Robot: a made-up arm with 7 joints.
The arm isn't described. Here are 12 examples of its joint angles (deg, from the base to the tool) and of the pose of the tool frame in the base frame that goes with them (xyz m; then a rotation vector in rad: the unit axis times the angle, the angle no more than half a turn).
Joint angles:
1: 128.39 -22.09 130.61 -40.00 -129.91 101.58 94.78
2: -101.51 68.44 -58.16 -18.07 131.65 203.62 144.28
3: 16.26 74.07 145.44 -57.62 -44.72 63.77 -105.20
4: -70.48 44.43 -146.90 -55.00 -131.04 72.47 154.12
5: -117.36 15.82 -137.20 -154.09 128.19 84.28 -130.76
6: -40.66 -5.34 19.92 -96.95 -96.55 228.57 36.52
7: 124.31 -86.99 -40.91 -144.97 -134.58 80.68 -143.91
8: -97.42 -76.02 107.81 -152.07 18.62 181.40 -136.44
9: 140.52 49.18 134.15 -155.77 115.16 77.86 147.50
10: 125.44 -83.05 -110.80 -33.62 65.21 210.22 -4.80
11: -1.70 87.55 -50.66 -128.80 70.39 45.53 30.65
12: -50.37 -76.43 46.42 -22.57 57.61 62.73 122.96
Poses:
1: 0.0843 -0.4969 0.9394 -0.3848 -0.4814 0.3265
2: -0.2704 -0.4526 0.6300 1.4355 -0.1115 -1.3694
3: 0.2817 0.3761 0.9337 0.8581 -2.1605 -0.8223
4: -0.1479 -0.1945 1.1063 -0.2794 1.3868 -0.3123
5: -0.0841 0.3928 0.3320 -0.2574 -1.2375 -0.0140
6: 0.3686 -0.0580 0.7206 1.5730 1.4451 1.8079
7: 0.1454 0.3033 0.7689 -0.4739 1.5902 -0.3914
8: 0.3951 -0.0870 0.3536 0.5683 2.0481 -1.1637
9: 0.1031 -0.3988 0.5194 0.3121 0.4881 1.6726
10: 0.4140 -0.3787 0.3935 -0.2009 2.2041 -1.1030
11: -0.0438 -0.3169 0.1084 -0.1004 2.0113 1.7748
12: -0.2549 0.5828 0.7218 -2.1706 0.9537 -1.2193
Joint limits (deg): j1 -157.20..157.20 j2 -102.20..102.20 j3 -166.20..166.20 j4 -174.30..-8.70 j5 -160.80..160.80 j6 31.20..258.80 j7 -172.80..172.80
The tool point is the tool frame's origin. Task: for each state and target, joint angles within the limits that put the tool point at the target. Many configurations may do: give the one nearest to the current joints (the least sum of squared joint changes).
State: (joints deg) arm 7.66 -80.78 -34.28 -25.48 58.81 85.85 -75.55
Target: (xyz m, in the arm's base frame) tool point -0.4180 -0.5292 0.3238
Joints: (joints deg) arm 47.04 -102.20 -47.78 -8.70 59.06 109.66 -75.55
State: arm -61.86 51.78 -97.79 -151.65 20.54 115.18 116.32
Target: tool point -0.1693 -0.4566 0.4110
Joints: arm -13.20 50.30 -87.80 -139.72 19.78 123.91 116.32
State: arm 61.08 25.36 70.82 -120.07 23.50 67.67 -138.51
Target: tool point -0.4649 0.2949 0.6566
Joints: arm 60.09 23.10 93.58 -95.08 25.88 62.78 -138.51
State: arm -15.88 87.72 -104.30 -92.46 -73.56 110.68 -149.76
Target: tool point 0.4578 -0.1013 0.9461
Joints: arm 21.70 78.92 -149.17 -65.80 -71.32 101.59 -149.76
